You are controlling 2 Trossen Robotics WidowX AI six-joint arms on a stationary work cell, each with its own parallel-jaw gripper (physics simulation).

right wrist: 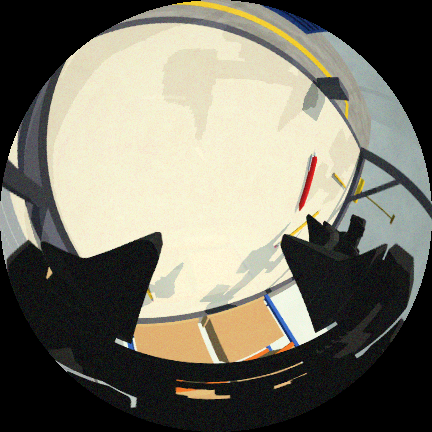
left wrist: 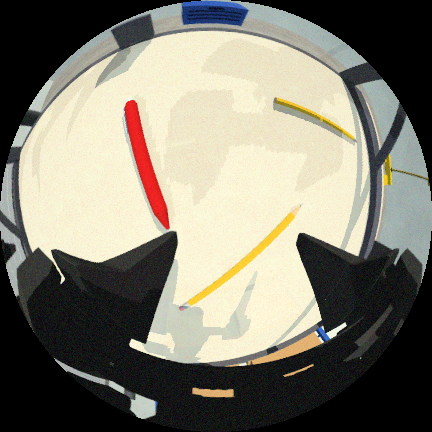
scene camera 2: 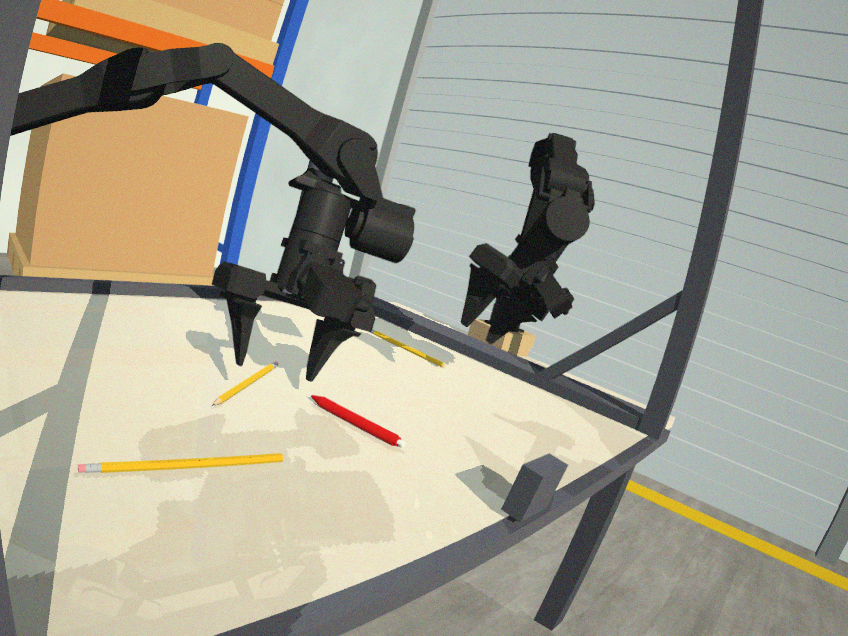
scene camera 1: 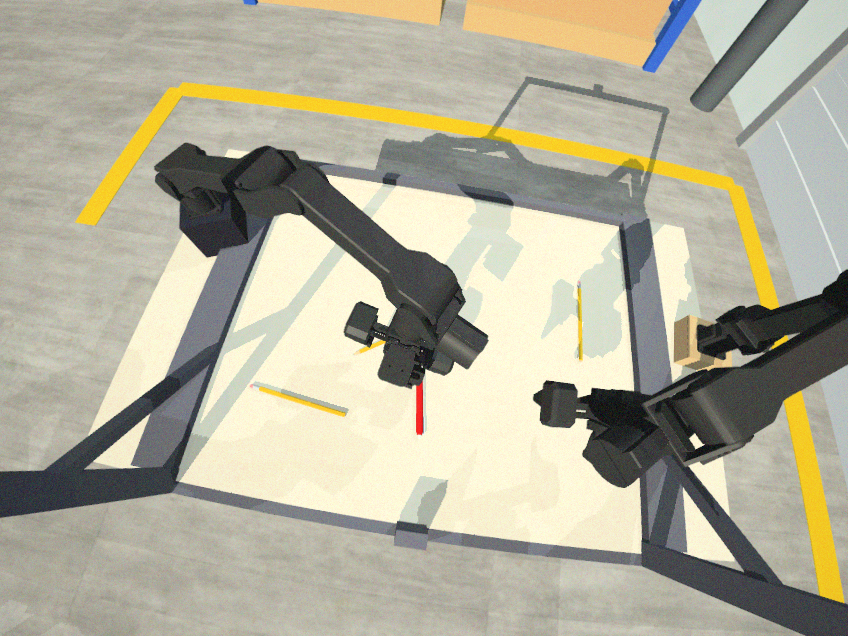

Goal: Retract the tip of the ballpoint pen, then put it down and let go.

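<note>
The red ballpoint pen lies flat on the cream table. In scene camera 2 its tapered end points up-left, and its white button end is at the lower right; how far the writing tip sticks out is too small to tell. My left gripper is open and empty above the table, one finger close to the tapered end in the left wrist view. My right gripper is open and empty, well away from the pen, over the right part of the table in scene camera 1.
A yellow pencil lies below the left gripper. A second pencil lies left of the pen in scene camera 1, and a third pencil lies to the right. A dark block stands at the table's edge.
</note>
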